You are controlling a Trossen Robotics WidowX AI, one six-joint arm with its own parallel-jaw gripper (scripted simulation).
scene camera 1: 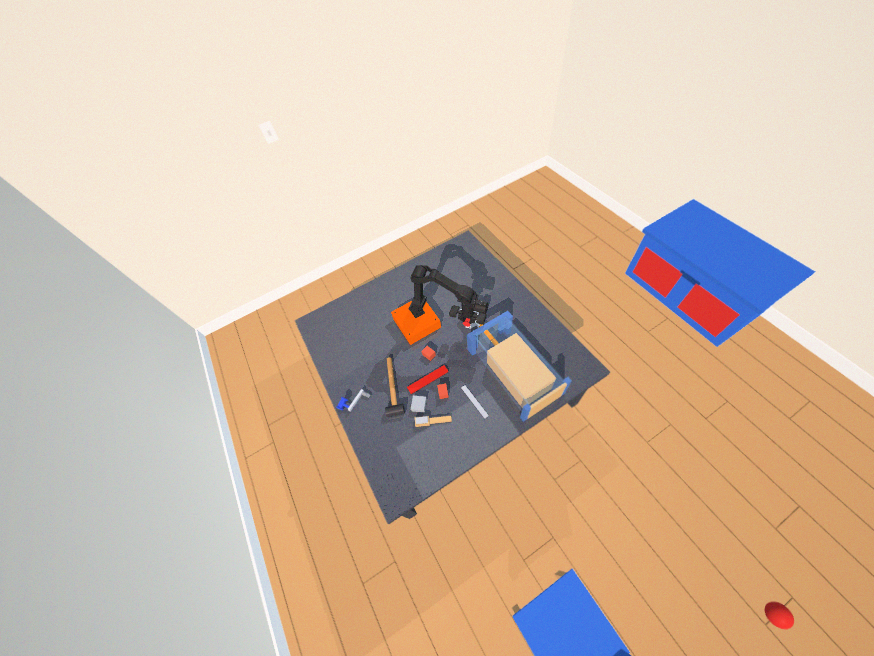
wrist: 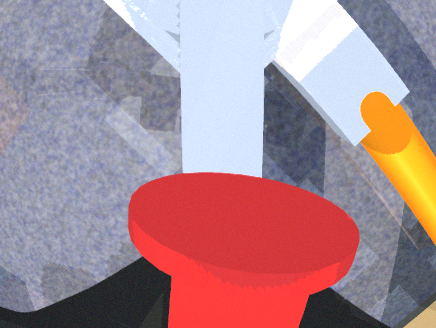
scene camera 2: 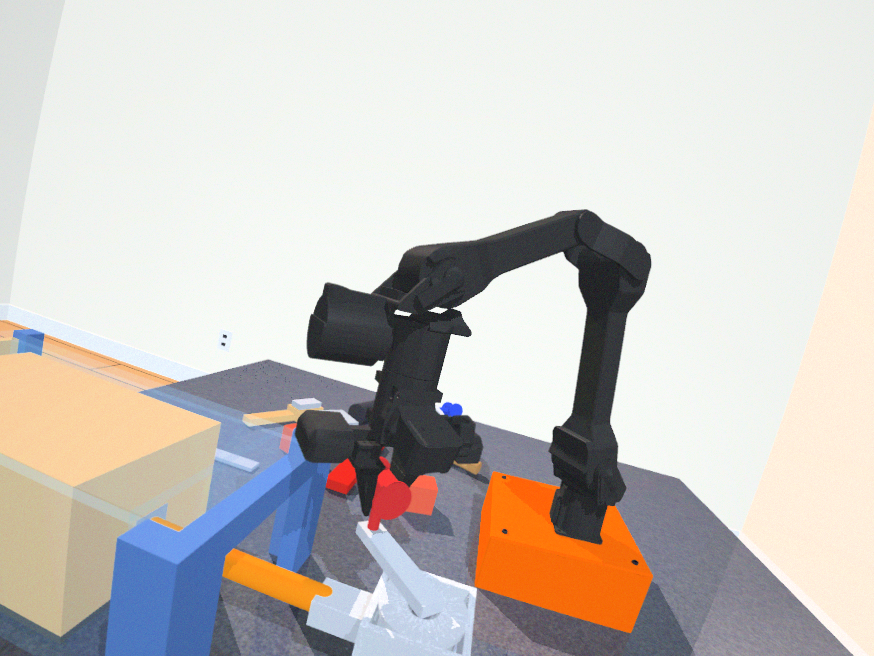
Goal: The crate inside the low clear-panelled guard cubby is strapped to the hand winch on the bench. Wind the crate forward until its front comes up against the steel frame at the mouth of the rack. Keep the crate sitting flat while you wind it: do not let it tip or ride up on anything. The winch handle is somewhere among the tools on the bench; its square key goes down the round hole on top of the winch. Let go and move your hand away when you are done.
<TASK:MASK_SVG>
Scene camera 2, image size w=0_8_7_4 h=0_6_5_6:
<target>my gripper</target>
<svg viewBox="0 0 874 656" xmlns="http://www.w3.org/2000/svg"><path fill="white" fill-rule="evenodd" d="M439 379L415 379L390 371L384 366L382 371L376 370L374 380L378 382L375 400L373 408L367 408L365 414L369 421L369 426L349 425L341 412L306 410L298 418L294 432L304 460L310 463L342 463L348 458L355 469L360 505L365 516L369 515L372 508L378 476L386 469L385 464L380 460L382 447L393 448L390 470L397 480L406 484L408 488L418 476L422 476L425 473L447 473L454 461L458 464L479 464L484 447L481 436L475 432L476 422L468 415L454 415L449 418L448 415L440 415L436 412L435 403L441 403L443 393L437 389Z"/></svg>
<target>brush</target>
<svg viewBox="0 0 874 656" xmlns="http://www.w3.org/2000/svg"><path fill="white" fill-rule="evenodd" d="M324 408L321 407L322 402L315 398L292 400L292 404L288 404L285 411L270 411L250 415L275 423L284 421L297 422L298 418L306 410L323 410Z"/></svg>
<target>red block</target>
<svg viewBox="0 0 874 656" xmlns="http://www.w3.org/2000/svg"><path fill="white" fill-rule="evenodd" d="M418 476L409 487L411 501L407 512L431 516L438 493L436 480L432 476Z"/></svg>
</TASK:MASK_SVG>
